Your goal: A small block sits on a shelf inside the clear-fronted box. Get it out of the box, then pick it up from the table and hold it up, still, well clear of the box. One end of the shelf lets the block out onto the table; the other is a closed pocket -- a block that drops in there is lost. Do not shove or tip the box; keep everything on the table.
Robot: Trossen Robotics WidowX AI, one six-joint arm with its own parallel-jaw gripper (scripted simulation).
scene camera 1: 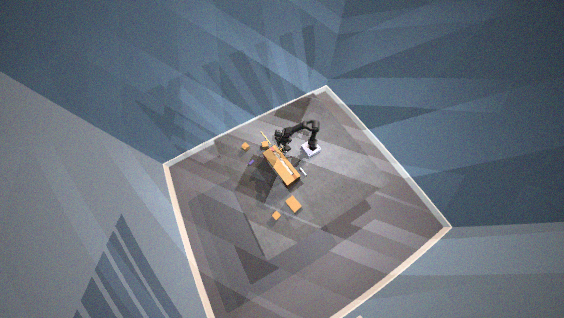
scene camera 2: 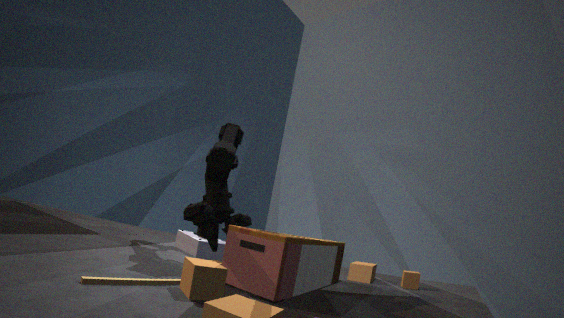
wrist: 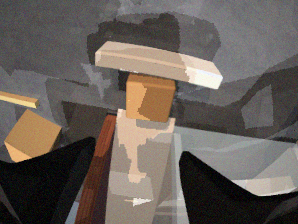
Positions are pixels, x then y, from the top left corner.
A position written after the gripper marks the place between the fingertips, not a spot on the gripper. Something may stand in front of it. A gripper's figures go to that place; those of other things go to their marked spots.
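There's an orange block (wrist: 148,97) that's 100 mm from the lens, and the gripper (wrist: 138,151) is 100 mm from the lens as well.
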